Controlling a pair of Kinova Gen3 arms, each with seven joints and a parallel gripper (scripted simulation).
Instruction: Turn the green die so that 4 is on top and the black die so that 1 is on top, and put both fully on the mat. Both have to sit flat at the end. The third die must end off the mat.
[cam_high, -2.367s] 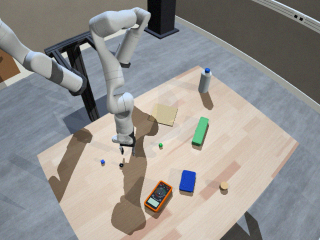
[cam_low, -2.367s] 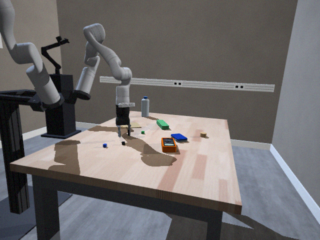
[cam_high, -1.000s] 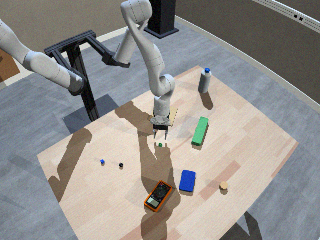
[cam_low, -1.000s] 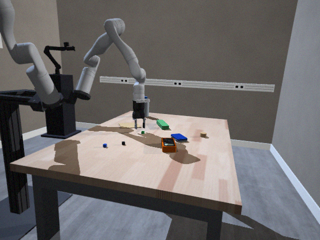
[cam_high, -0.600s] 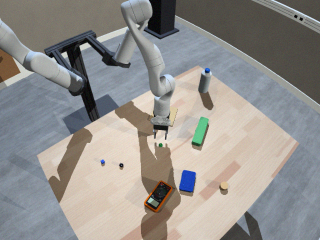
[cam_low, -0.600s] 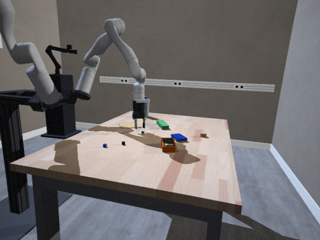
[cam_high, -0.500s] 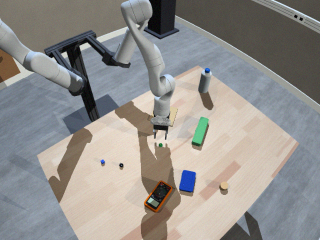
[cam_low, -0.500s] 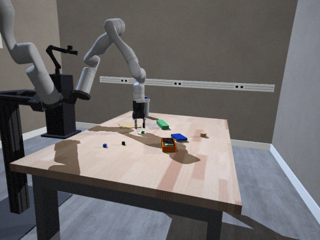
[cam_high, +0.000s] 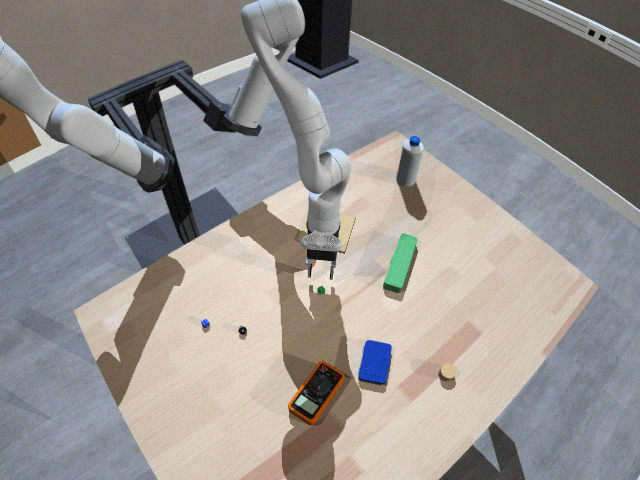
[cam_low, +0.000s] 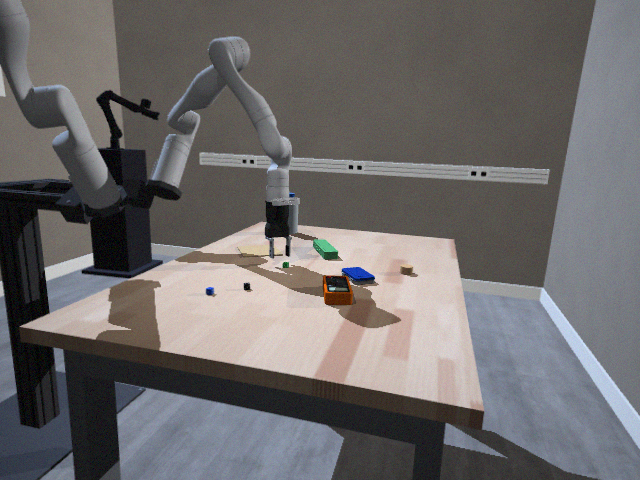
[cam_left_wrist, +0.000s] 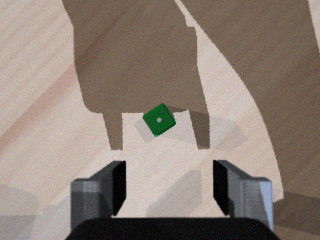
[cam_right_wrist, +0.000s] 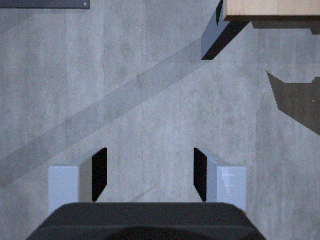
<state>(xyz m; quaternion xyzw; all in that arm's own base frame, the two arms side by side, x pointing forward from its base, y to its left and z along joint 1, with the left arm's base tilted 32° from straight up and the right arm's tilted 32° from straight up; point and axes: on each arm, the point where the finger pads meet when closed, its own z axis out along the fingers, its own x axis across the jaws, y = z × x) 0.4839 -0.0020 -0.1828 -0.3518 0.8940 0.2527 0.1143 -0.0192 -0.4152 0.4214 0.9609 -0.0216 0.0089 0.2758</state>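
My left hand is 4 cm above the green die, 3 cm short of it and 2 cm to the left of it. The rest, counted from my left hand: pale yellow square mat (14 cm to the left, 12 cm behind, 4 cm below); then blue box (26 cm ahead, 7 cm to the right, 3 cm below); then black die (25 cm to the right, 4 cm below, 2 cm behind).
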